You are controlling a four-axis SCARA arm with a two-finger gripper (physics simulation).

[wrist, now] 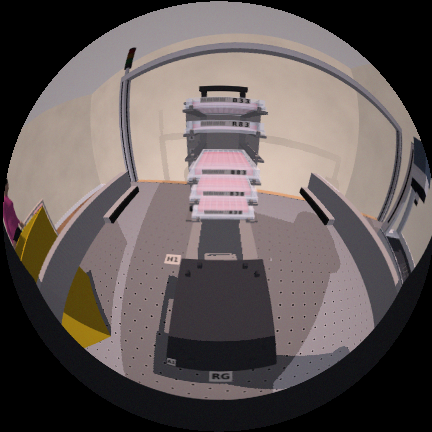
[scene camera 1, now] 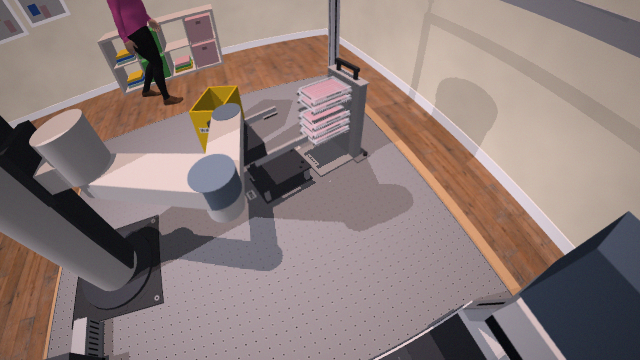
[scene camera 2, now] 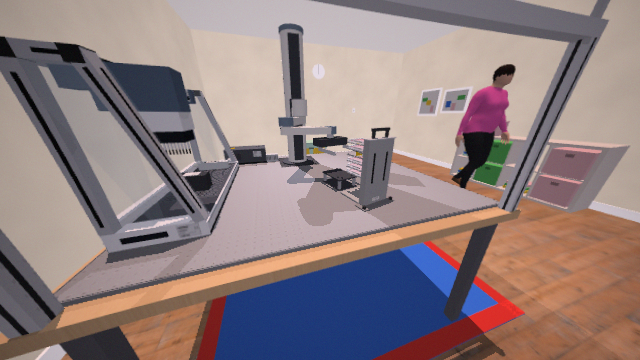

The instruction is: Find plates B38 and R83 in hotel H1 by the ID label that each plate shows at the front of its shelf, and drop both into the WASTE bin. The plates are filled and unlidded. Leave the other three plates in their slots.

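Seen in the pictures: gripper, fingertip midpoint: [wrist: 218,175] [scene camera 1: 290,122] [scene camera 2: 348,151]; arm's base, link origin: [scene camera 1: 120,269] [scene camera 2: 297,162].
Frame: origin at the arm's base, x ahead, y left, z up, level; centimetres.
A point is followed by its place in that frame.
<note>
Hotel H1 [scene camera 1: 358,120] {x 82.8, y 11.7, z 17.3 cm} [scene camera 2: 377,172] {x 83.6, y 18.2, z 15.8 cm} [wrist: 217,141] {x 80.2, y 19.3, z 20.9 cm} holds a stack of pink unlidded plates. In the wrist view, plate R83 [wrist: 225,127] {x 68.0, y 15.4, z 24.1 cm} is second from the top, with an empty slot under it. The top plate [wrist: 225,106] {x 68.0, y 15.4, z 26.6 cm} seems to read B33, the third plate [wrist: 224,161] {x 71.5, y 16.1, z 19.3 cm} B83. The fourth plate [wrist: 224,186] {x 69.7, y 15.7, z 16.4 cm} and the bottom plate [wrist: 224,205] {x 69.0, y 15.5, z 13.9 cm} end in 38; their first letters are blurred, so B38 is uncertain. My gripper [scene camera 1: 291,124] {x 62.9, y 14.8, z 20.6 cm} [scene camera 2: 342,149] {x 62.9, y 14.8, z 20.6 cm} [wrist: 218,175] {x 62.9, y 14.8, z 20.6 cm} is open and empty, facing the hotel from a short way off. The yellow WASTE bin [scene camera 1: 199,120] {x 37.2, y 33.6, z 17.9 cm} [wrist: 37,237] {x 48.9, y 36.8, z 19.2 cm} stands left of it.
The black RG stand [scene camera 1: 280,175] {x 56.7, y 9.0, z 7.3 cm} [scene camera 2: 340,176] {x 61.6, y 11.7, z 7.3 cm} [wrist: 220,305] {x 58.0, y 13.3, z 7.3 cm} lies low in front of the hotel, under the gripper. A framed machine with a dark blue head [scene camera 1: 590,285] {x 69.8, y -48.8, z 47.2 cm} [scene camera 2: 145,87] {x 77.8, y -52.8, z 44.9 cm} stands at the table's other side. A person [scene camera 1: 135,30] [scene camera 2: 485,120] is beyond the table near shelves.
</note>
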